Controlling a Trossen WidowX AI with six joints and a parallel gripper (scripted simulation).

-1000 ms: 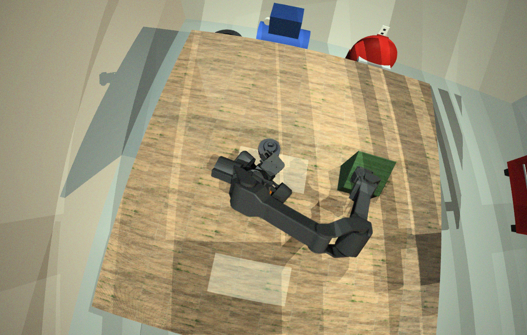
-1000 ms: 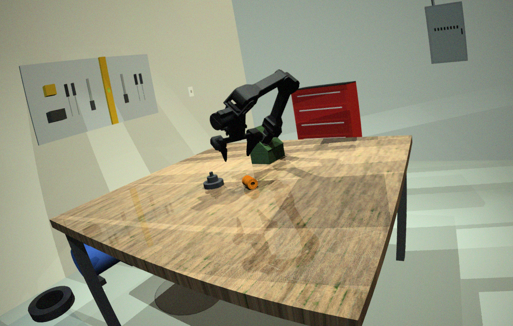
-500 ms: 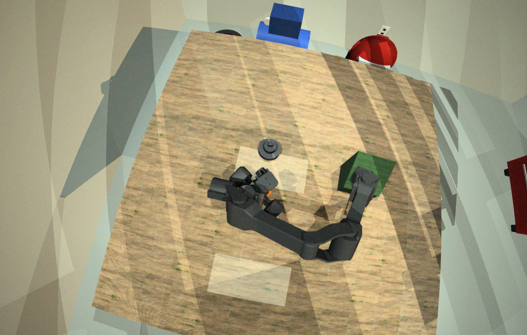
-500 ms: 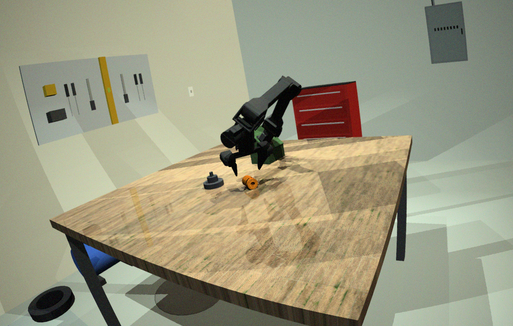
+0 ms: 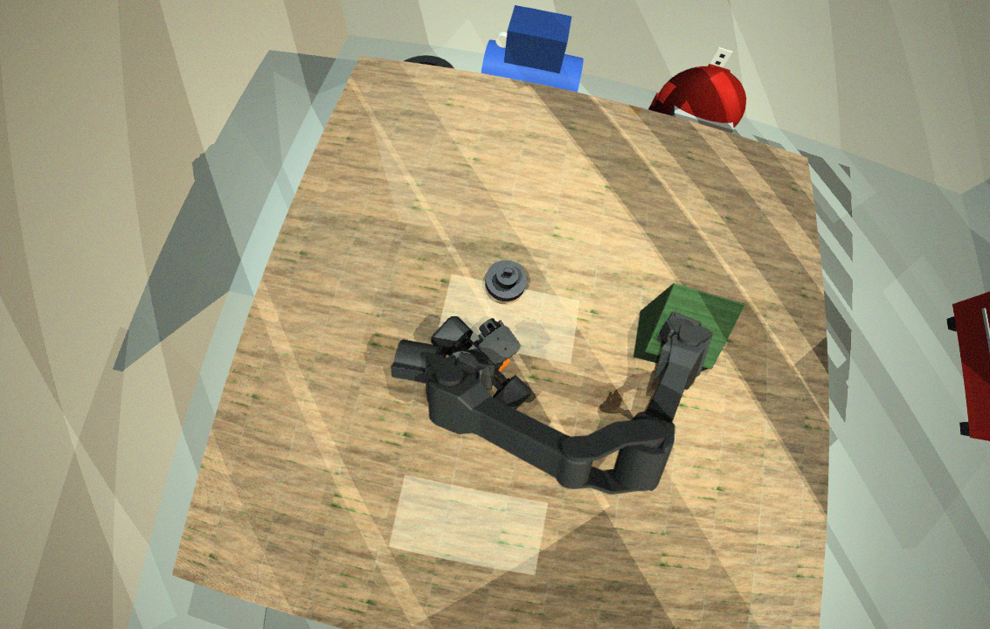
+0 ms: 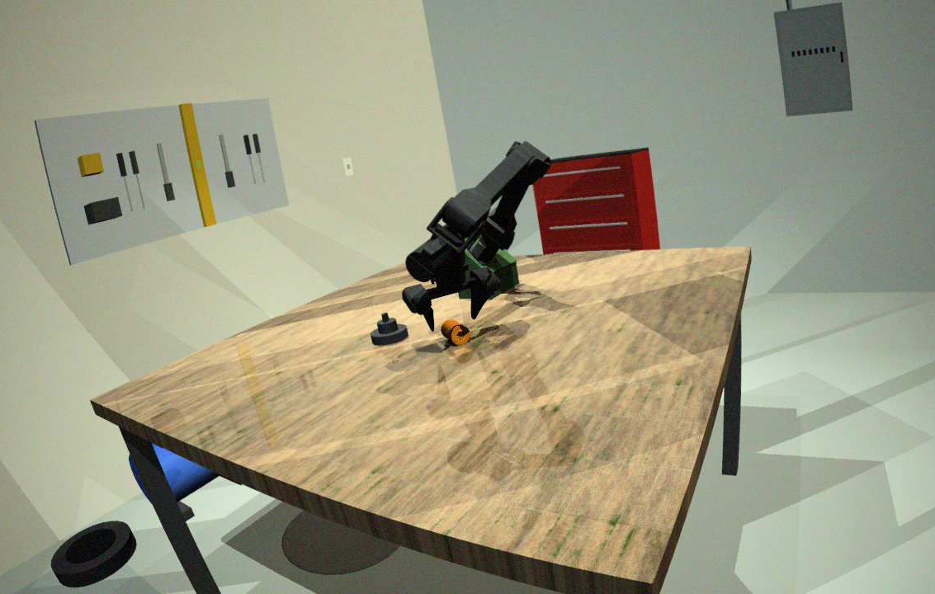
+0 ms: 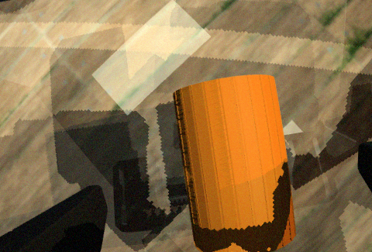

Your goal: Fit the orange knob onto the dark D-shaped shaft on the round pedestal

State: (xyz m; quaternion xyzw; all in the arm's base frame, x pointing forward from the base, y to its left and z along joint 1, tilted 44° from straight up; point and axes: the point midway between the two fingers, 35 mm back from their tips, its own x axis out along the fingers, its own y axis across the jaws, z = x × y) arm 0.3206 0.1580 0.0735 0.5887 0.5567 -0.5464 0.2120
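The orange knob is 20 mm below my gripper tip. Round my gripper tip: shaft (180 mm to the right, 20 mm ahead, 10 mm below).
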